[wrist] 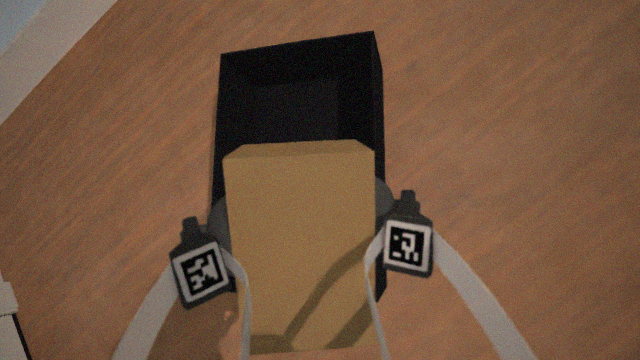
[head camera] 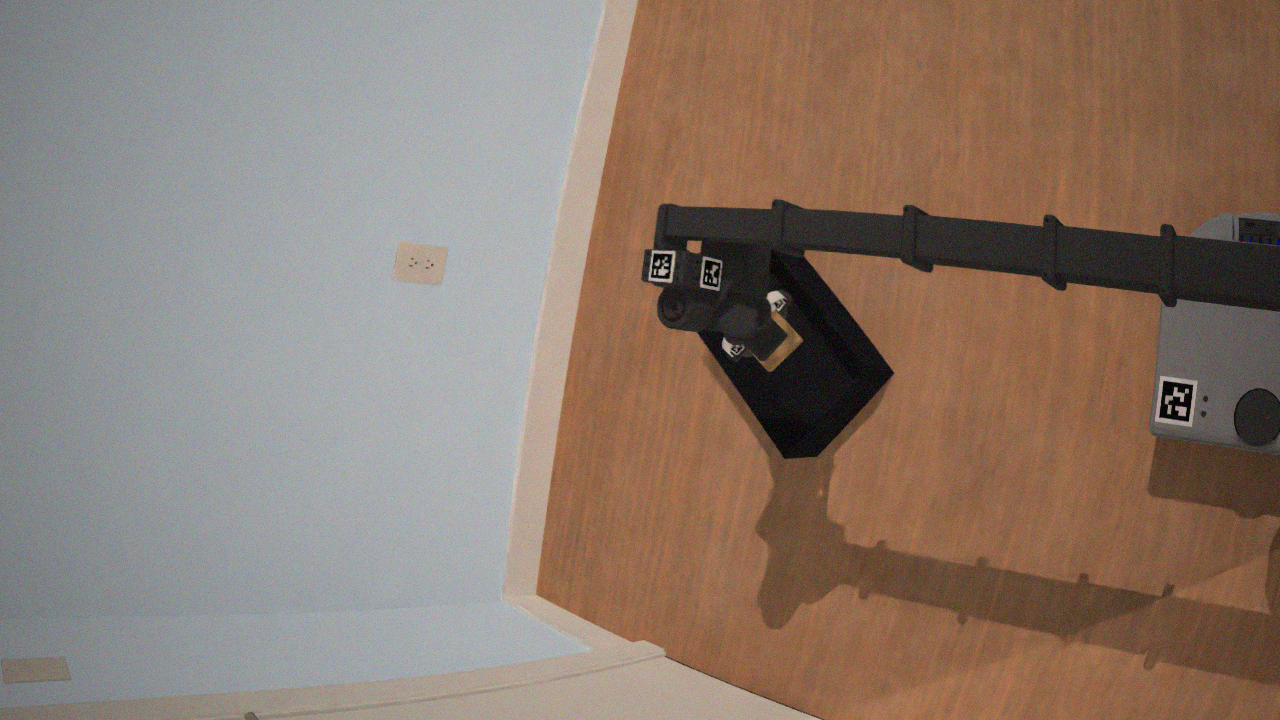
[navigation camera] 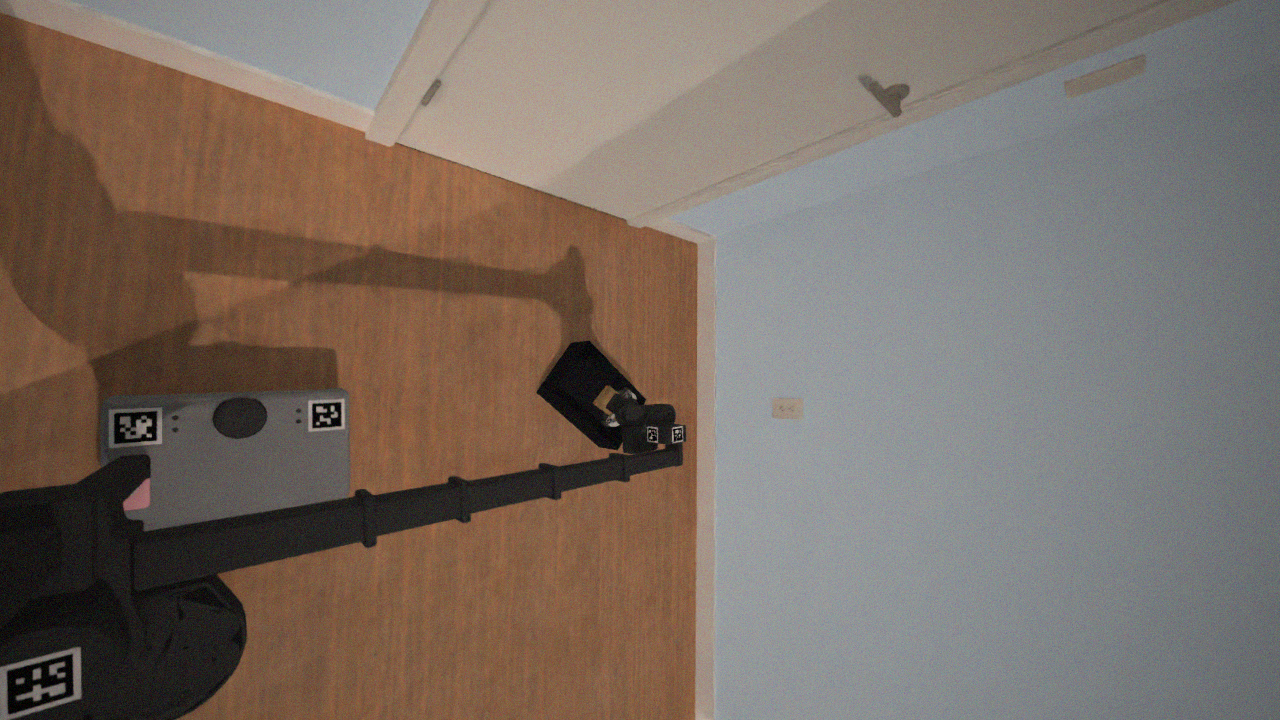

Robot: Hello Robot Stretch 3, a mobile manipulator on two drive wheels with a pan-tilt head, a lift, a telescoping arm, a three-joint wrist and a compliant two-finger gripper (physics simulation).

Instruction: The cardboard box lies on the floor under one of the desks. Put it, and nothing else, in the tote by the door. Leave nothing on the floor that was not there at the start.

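Places are measured from the robot's base along level axes (x ahead, y left, z up), in metres.
Pixels of known places: robot's base, origin of the base link: [head camera: 1255, 414] [navigation camera: 240, 415].
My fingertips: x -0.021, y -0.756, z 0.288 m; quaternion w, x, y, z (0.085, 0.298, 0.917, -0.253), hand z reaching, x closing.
Note:
For each thing: its top centre in the pictures, then the offset to it from my fingertips.
- tan cardboard box, middle of its top: [head camera: 742, 326] [navigation camera: 625, 405] dx +0.005, dy +0.015, dz +0.060 m
- black open tote, middle of its top: [head camera: 774, 343] [navigation camera: 603, 396] dx +0.018, dy -0.104, dz -0.188 m
The tan cardboard box [head camera: 791, 347] [navigation camera: 605, 398] [wrist: 300, 250] is held between the fingertips of my gripper [head camera: 756, 324] [navigation camera: 620, 407] [wrist: 301, 211], which is shut on its two sides. The black open tote [head camera: 827, 429] [navigation camera: 572, 418] [wrist: 378, 100] stands on the floor. The box and the gripper hang over the tote's end nearer the wall. In the wrist view the box covers the near part of the tote, and the far part of its inside shows. In the head view the wrist hides most of the box.
A light blue wall [head camera: 313, 358] [navigation camera: 984, 447] with a pale baseboard [head camera: 546, 358] [navigation camera: 705, 537] runs close beside the tote. The closed door [navigation camera: 626, 98] is near the corner. My telescoping arm [head camera: 975, 246] [navigation camera: 501, 488] reaches out from my grey base [head camera: 1217, 358] [navigation camera: 241, 474].

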